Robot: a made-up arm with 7 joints.
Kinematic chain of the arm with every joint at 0, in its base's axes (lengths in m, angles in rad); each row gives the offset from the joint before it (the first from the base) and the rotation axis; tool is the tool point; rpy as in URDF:
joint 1: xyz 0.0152 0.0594 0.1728 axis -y
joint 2: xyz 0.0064 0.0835 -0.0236 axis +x
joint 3: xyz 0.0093 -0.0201 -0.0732 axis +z
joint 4: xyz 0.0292 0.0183 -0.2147 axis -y
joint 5: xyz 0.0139 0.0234 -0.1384 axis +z
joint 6: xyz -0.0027 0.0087 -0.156 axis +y
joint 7: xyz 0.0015 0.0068 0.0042 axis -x
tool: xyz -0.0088 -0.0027 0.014 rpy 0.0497 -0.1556 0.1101
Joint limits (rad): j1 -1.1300..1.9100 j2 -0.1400..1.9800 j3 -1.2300..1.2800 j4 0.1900..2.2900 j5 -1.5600..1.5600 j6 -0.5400..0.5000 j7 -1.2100..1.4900
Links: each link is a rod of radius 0.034 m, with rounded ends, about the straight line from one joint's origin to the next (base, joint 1, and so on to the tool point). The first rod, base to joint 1, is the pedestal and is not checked.
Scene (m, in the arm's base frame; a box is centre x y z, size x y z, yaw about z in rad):
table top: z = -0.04
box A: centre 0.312 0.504 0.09 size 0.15 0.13 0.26 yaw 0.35
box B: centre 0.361 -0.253 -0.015 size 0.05 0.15 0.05 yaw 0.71
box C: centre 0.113 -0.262 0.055 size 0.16 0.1 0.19 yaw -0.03
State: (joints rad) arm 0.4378 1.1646 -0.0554 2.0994 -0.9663 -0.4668 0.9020
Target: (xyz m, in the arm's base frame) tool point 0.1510 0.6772 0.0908
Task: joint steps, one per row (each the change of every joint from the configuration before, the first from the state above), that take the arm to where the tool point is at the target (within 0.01 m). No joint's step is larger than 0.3 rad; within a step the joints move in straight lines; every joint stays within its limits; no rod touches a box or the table.
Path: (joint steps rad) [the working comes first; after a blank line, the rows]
Joints at the target: 0.0694 1.1306 0.6915 0.5989 -0.8034 -0.5400 0.9169
Straight joint move there: touches box A.

1: -0.0645 0.0885 0.2579 -0.0232 0.0013 -0.0183 0.0130
2: -0.0646 0.0885 0.2578 -0.0232 0.0014 -0.0183 0.0131
3: -0.0645 0.0886 0.2579 -0.0232 0.0013 -0.0183 0.0130
4: -0.0646 0.0885 0.2579 -0.0232 0.0013 -0.0183 0.0131
5: -0.0007 0.0349 -0.0831 -0.2453 -0.0475 0.1402 0.0986
6: -0.0008 0.0350 -0.0830 -0.2453 -0.0476 0.1402 0.0987
7: -0.0008 0.0349 -0.0831 -0.2454 -0.0475 0.1402 0.0987
8: -0.0007 0.0350 -0.0830 -0.2453 -0.0476 0.1402 0.0986
9: -0.0536 -0.2640 0.0238 -0.2132 0.1739 -0.2804 -0.2159
10: -0.0536 -0.2639 0.0238 -0.2132 0.1739 -0.2804 -0.2160

